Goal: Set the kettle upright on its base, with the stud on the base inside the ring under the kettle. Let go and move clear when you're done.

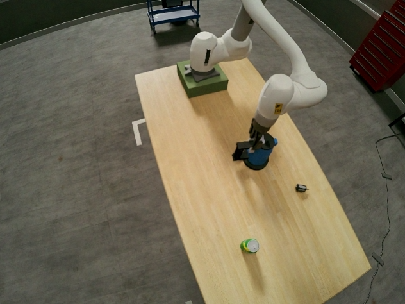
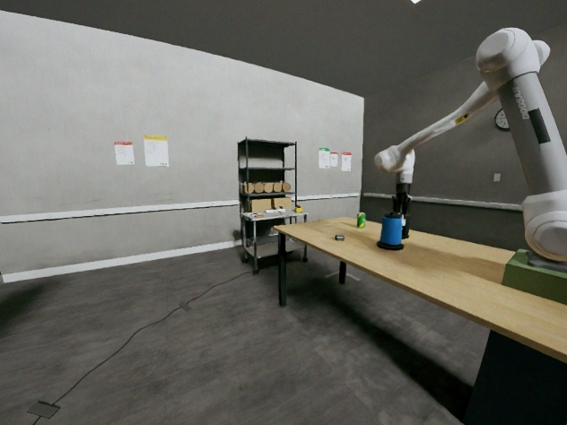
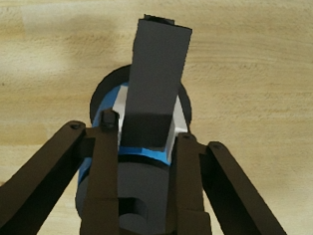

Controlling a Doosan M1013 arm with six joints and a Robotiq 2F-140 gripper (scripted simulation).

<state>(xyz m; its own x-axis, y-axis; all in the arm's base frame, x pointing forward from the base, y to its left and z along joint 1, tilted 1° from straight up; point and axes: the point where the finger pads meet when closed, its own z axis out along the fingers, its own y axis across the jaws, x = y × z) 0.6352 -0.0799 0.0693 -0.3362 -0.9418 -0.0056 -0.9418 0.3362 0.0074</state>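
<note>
Right now my hand is 1 cm short of the blue kettle, 3 cm to the right of it and 5 cm above it. Also, from my hand: green can 40 cm ahead, 24 cm to the right, 10 cm below; then round black base 2 cm ahead, 6 cm to the left, 15 cm below.
</note>
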